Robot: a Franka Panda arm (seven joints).
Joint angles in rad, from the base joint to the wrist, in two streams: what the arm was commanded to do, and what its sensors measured. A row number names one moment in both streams.
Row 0, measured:
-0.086, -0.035, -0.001, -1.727, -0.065, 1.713, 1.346
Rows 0 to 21, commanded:
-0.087, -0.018, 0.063, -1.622, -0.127, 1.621, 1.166
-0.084, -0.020, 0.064, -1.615, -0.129, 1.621, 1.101
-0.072, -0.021, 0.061, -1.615, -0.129, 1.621, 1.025
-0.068, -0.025, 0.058, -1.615, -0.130, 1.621, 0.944
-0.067, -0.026, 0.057, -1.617, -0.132, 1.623, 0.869
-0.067, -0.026, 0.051, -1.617, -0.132, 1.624, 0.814
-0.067, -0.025, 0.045, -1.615, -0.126, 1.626, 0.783
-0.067, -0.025, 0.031, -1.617, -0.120, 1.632, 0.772
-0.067, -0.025, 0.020, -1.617, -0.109, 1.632, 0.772
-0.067, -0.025, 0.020, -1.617, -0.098, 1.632, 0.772
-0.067, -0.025, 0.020, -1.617, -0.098, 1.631, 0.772
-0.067, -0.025, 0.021, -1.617, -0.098, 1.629, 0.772
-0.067, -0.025, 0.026, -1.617, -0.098, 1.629, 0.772
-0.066, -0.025, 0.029, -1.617, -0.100, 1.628, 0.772
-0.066, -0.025, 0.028, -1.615, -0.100, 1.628, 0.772
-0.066, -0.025, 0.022, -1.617, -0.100, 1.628, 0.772
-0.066, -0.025, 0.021, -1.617, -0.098, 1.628, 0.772
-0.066, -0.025, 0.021, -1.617, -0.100, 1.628, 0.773
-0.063, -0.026, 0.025, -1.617, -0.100, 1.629, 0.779
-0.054, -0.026, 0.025, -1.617, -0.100, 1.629, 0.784
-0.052, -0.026, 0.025, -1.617, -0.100, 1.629, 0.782
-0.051, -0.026, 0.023, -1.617, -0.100, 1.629, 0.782
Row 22, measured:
-0.063, -0.035, 0.024, -1.639, -0.109, 1.649, 0.783
